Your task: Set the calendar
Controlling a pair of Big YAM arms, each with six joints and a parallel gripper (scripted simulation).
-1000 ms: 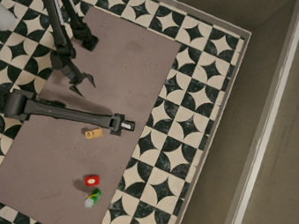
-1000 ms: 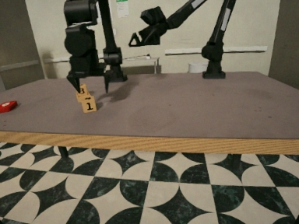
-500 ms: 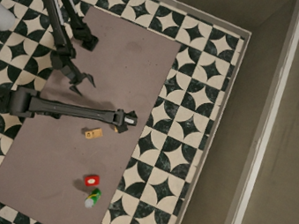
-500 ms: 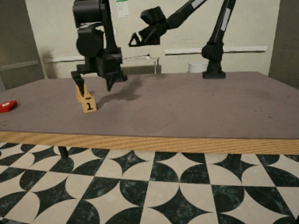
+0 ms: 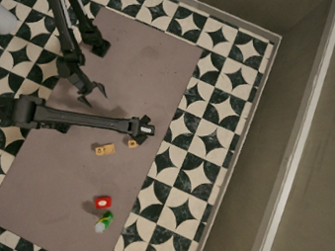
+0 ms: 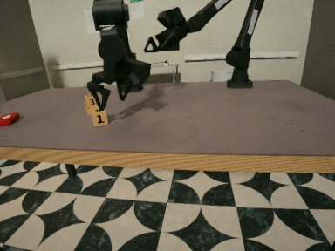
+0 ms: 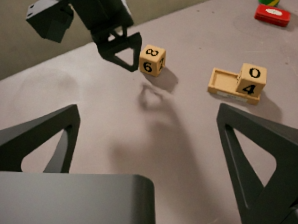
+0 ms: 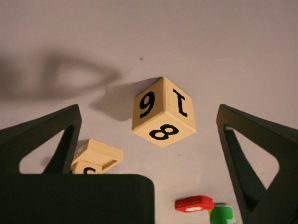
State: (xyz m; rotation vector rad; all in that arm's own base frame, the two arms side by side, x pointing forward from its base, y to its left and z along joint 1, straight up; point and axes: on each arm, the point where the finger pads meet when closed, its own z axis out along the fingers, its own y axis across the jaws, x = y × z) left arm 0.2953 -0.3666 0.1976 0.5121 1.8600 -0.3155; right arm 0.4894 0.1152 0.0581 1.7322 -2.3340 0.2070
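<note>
The cube lies 170 mm to the right of my right hand, 170 mm behind it and 40 mm below it. Also, from my right hand: wooden tray: 160 mm to the right, 150 mm behind, 60 mm below; then red block: 450 mm to the right, 50 mm below, 40 mm behind; then white bottle: 540 mm to the right, 30 mm ahead, 10 mm below.
</note>
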